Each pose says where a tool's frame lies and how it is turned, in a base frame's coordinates. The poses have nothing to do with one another.
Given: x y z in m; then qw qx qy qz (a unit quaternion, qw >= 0).
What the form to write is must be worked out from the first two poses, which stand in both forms.
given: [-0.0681 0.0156 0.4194 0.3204 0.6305 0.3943 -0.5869]
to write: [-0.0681 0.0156 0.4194 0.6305 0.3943 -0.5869 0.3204]
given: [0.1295 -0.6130 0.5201 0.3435 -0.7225 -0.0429 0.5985]
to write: [0.1295 -0.6130 0.5201 -0.7225 -0.0429 0.5985 0.3435]
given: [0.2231 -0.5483 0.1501 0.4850 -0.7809 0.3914 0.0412]
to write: [0.2231 -0.5483 0.1501 -0.7809 0.3914 0.0412 0.4850]
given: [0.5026 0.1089 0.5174 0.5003 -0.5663 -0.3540 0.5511]
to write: [0.5026 0.1089 0.5174 -0.5663 -0.3540 0.5511 0.5003]
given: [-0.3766 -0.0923 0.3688 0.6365 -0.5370 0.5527 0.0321]
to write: [-0.3766 -0.0923 0.3688 -0.5370 0.5527 0.0321 0.6365]
